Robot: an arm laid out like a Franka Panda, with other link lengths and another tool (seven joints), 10 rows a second.
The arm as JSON. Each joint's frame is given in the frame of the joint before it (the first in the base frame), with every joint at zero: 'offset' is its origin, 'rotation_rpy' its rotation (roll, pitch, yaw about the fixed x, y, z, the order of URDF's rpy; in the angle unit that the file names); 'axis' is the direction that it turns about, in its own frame. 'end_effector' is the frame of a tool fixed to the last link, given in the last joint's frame.
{
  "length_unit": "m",
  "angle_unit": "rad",
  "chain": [
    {
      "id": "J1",
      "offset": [
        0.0,
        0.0,
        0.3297
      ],
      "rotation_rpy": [
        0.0,
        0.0,
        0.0
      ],
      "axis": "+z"
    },
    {
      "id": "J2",
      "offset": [
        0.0,
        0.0,
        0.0
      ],
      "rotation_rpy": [
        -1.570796,
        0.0,
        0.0
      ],
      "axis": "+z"
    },
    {
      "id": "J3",
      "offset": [
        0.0,
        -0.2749,
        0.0
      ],
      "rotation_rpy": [
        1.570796,
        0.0,
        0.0
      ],
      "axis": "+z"
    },
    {
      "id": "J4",
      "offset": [
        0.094,
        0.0,
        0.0
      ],
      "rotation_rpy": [
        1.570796,
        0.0,
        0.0
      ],
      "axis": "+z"
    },
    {
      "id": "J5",
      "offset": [
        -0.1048,
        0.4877,
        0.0
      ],
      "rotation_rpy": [
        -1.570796,
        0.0,
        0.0
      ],
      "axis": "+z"
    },
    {
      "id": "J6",
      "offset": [
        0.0,
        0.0,
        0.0
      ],
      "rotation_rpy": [
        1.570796,
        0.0,
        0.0
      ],
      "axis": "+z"
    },
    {
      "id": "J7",
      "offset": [
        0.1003,
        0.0,
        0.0
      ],
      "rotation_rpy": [
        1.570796,
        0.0,
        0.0
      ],
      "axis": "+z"
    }
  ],
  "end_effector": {
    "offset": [
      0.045,
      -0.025,
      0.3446
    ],
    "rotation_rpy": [
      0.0,
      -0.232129,
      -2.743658
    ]
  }
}
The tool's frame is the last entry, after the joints.
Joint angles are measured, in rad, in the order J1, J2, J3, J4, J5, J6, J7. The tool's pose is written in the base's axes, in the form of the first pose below.
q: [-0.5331 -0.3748 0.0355 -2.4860 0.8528 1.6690 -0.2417]
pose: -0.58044, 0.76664, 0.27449; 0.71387, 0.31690, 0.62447; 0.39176, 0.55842, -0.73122; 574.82, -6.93, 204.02
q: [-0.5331 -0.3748 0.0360 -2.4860 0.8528 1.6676 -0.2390]
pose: -0.57914, 0.76827, 0.27269; 0.71361, 0.31603, 0.62521; 0.39415, 0.55668, -0.73127; 574.48, -6.39, 203.96
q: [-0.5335 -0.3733 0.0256 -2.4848 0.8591 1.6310 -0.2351]
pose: -0.57924, 0.77315, 0.25830; 0.69568, 0.30371, 0.65099; 0.42486, 0.55678, -0.71379; 567.63, -1.31, 209.06
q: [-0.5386 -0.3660 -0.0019 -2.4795 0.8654 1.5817 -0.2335]
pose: -0.57125, 0.78148, 0.25090; 0.67633, 0.27499, 0.68335; 0.46503, 0.56005, -0.68563; 558.95, -4.38, 216.91
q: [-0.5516 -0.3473 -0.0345 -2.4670 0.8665 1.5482 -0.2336]
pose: -0.55144, 0.79284, 0.25945; 0.67138, 0.23719, 0.70213; 0.49514, 0.56137, -0.66309; 553.97, -20.07, 220.90
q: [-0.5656 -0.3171 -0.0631 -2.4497 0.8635 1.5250 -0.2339]
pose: -0.52774, 0.80629, 0.26719; 0.67027, 0.20208, 0.71408; 0.52176, 0.55594, -0.64707; 550.24, -38.13, 218.91
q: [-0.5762 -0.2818 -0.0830 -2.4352 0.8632 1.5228 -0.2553]
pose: -0.51732, 0.80820, 0.28141; 0.67230, 0.18033, 0.71797; 0.52952, 0.56062, -0.63665; 550.03, -54.21, 211.03
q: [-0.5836 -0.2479 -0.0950 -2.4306 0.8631 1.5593 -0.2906]
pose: -0.50847, 0.80378, 0.30887; 0.69244, 0.16846, 0.70153; 0.51184, 0.57058, -0.64223; 554.51, -72.54, 193.84
